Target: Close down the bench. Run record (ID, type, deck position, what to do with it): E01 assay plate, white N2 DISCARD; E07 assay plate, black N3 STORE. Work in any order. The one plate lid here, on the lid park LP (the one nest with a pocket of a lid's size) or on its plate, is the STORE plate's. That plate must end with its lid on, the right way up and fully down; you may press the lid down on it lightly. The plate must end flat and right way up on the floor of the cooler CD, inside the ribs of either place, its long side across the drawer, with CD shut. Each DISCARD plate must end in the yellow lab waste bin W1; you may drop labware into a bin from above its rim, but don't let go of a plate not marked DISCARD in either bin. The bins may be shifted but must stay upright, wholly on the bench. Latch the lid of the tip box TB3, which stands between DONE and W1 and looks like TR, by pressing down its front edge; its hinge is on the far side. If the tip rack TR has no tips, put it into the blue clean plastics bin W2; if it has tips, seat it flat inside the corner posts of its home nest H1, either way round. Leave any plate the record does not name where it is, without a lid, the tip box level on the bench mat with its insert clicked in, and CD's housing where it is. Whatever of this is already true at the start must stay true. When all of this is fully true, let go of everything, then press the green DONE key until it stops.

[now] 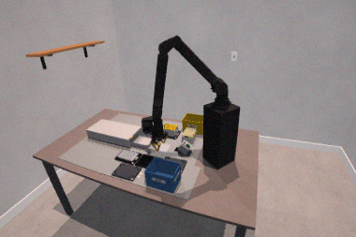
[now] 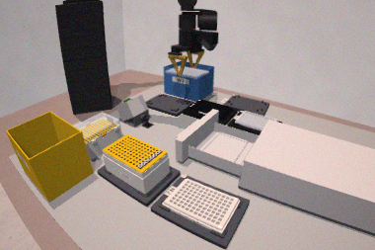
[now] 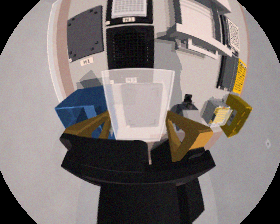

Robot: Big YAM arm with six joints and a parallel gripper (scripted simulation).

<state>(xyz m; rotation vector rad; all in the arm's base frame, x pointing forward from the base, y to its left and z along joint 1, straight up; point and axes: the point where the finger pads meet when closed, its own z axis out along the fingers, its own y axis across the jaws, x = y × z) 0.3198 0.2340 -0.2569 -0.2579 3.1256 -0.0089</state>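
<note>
Now: hand 13 cm above the black plate, 9 cm short of it and 3 cm to the right of it. The rest, counted from my hand: dark lid park nest: 14 cm below, 7 cm behind, 3 cm to the right; black slab: 14 cm below, 9 cm ahead, 3 cm to the left; plate lid: right at my hand.
</note>
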